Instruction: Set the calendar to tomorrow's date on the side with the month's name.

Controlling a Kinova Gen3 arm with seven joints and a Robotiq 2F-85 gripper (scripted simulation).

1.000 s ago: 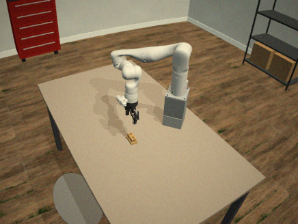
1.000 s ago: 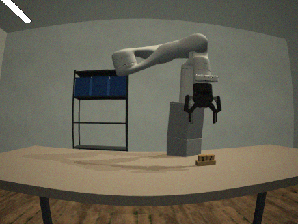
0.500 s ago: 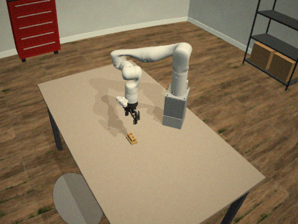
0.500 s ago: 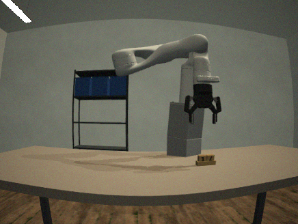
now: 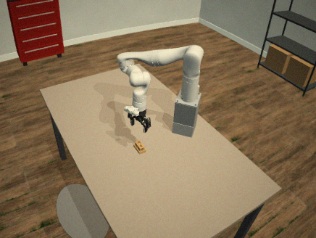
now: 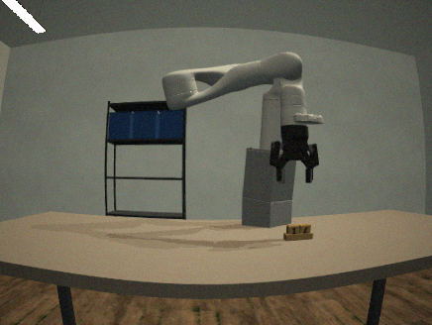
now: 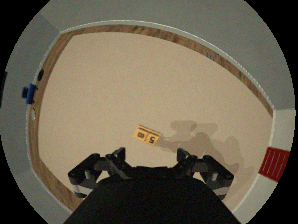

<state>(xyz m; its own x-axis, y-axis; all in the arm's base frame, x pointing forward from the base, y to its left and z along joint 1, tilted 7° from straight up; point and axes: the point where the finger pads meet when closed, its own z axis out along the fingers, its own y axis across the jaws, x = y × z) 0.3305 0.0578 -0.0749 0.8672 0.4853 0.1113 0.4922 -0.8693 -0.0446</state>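
Now: hand 1 cm to the right of the wooden calendar tray and 15 cm above it.
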